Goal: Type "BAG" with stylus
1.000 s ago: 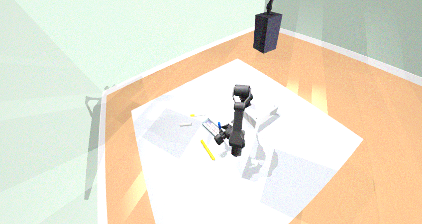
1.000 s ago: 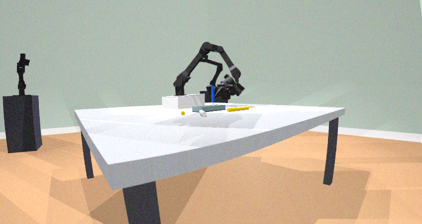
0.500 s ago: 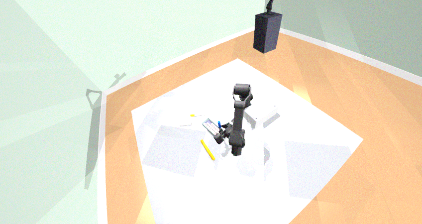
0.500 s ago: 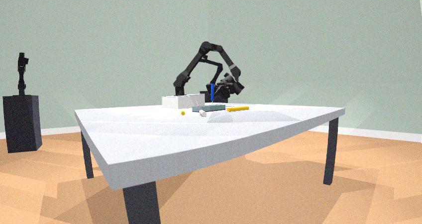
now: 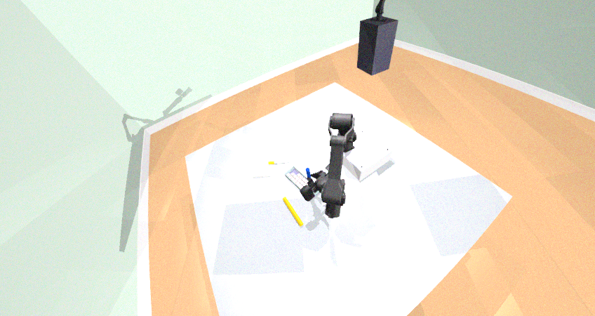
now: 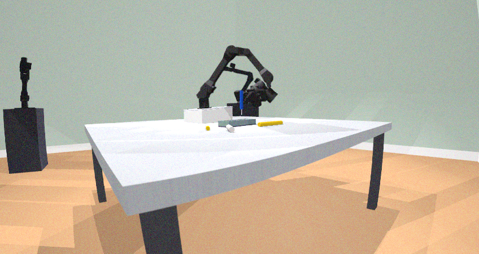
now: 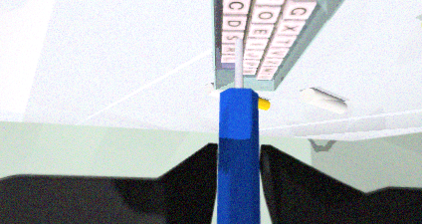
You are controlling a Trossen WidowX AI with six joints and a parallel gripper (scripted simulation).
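The key lies 9 cm below my gripper tip. Round my gripper tip: yellow cylinder (14 cm ahead, 9 cm below, 7 cm to the left); then stylus (1 cm below); then thin white tip (5 cm below).
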